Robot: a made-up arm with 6 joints. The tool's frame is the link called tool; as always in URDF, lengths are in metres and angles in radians. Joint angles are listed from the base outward. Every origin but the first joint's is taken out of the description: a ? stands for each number. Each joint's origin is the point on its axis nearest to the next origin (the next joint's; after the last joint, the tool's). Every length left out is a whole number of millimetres.
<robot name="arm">
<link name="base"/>
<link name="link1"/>
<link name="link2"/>
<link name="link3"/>
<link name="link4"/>
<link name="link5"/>
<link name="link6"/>
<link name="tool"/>
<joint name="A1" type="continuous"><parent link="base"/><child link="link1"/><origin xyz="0 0.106 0.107" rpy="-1.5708 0 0"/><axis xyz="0 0 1"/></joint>
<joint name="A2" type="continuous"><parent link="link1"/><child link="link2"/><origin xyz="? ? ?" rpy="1.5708 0 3.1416"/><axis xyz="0 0 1"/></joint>
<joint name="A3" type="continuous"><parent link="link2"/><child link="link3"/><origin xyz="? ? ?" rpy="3.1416 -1.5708 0"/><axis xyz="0 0 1"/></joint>
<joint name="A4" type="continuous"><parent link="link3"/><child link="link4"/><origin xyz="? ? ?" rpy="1.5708 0 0"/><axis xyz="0 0 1"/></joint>
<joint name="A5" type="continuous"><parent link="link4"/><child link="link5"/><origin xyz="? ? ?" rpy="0 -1.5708 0"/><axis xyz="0 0 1"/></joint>
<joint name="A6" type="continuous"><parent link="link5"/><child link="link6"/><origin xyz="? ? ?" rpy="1.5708 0 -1.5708"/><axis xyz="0 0 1"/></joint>
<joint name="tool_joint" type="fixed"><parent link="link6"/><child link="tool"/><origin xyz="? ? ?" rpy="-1.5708 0 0"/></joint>
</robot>
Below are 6 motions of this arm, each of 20 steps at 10 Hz.
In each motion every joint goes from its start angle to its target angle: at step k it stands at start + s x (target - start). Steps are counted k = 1, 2, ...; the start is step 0. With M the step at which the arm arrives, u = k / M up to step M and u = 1 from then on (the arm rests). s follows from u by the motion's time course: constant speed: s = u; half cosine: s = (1 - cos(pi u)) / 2; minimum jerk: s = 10 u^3 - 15 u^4 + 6 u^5.
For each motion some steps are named. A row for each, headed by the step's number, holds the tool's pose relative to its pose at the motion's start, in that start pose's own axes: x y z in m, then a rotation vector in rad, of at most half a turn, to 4 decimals.
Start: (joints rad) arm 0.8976 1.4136 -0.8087 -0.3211 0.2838 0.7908
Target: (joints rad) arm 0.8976 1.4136 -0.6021 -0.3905 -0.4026 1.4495
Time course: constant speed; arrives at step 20
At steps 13, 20:
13: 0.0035 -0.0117 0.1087 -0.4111 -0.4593 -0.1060
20: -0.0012 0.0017 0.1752 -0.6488 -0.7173 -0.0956

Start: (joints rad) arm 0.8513 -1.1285 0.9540 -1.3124 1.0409 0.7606
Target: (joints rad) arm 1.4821 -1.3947 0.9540 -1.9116 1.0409 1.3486
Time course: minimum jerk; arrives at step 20
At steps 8, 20:
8: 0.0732 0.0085 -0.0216 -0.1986 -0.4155 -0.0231
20: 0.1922 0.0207 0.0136 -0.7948 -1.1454 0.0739

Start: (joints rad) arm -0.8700 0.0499 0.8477 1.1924 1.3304 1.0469
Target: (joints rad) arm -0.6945 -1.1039 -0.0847 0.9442 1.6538 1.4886
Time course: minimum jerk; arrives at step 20
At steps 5, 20:
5: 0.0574 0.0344 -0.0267 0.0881 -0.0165 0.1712
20: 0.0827 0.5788 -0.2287 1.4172 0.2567 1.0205

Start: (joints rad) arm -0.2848 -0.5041 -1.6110 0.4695 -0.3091 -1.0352
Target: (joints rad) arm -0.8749 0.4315 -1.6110 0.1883 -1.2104 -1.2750
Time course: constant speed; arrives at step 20
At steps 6, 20:
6: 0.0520 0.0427 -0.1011 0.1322 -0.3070 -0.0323
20: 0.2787 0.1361 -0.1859 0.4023 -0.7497 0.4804

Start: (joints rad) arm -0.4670 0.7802 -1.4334 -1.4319 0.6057 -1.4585
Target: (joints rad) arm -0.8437 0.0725 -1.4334 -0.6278 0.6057 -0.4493
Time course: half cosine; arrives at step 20
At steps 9, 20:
9: -0.0088 0.1029 -0.0306 0.1978 -0.0194 0.4656
20: -0.0496 0.2297 -0.0215 0.6030 0.0102 1.0137

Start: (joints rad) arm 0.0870 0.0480 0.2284 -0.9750 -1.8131 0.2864
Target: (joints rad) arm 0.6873 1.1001 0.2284 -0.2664 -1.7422 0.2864
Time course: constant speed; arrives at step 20
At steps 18, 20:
18: 0.1518 -0.0123 0.4168 -1.1705 -0.9899 -0.1017
20: 0.1438 0.0142 0.4463 -1.2807 -1.1040 -0.1360

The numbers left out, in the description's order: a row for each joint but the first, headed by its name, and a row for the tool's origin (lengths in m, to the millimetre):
A2: -0.061 0.025 0
A3: -0.305 -0.1 0
A4: 0.063 -0.071 0
A5: -0.038 0.15 0
A6: -0.26 0.112 0
tool: 0.002 -0.166 0

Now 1 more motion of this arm.
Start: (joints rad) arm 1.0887 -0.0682 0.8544 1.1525 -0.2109 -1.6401
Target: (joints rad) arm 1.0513 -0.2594 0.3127 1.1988 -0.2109 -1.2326
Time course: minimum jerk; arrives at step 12
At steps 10, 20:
10: 0.0688 -0.1304 0.1291 -0.5155 -0.4564 0.1594
20: 0.0704 -0.1330 0.1357 -0.5342 -0.4717 0.1672

